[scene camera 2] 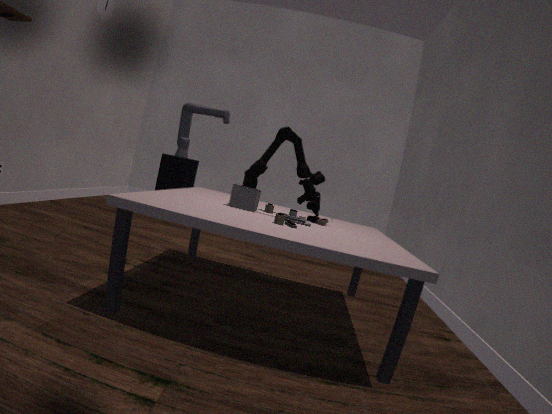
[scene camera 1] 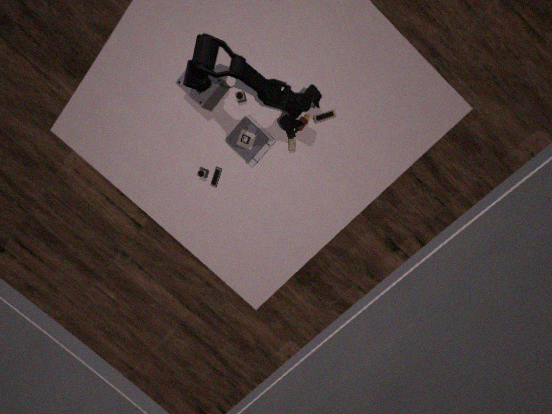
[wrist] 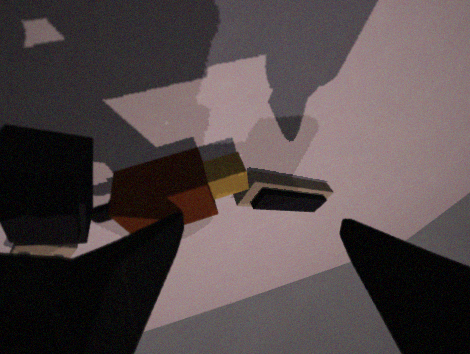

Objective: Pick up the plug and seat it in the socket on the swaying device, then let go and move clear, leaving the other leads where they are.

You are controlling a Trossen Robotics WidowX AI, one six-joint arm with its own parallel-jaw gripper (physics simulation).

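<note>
The plug, an orange-red block with a yellow tip [scene camera 1: 302, 123] [wrist: 160, 185], lies on the table beside the gripper, with a short dark piece at its rear in the wrist view. My gripper [scene camera 1: 291, 133] [scene camera 2: 316, 215] [wrist: 261, 223] is open and empty, low over the table. In the wrist view its left fingertip overlaps the plug's lower right corner, and its right fingertip is well to the right. The device, a grey square plate [scene camera 1: 256, 125], carries a pale square socket [scene camera 1: 245, 139] with a dark outline, left of the gripper in scene camera 1. Other leads cannot be told apart.
A pale-rimmed black slotted block [scene camera 1: 324, 116] [wrist: 288, 200] lies close to the plug's yellow tip. A small beige block [scene camera 1: 292, 145] is beside the gripper. Small round-holed blocks [scene camera 1: 240, 96] [scene camera 1: 202, 173] and a dark slotted block [scene camera 1: 216, 176] stand around the device. A black block [wrist: 47, 185] is at left.
</note>
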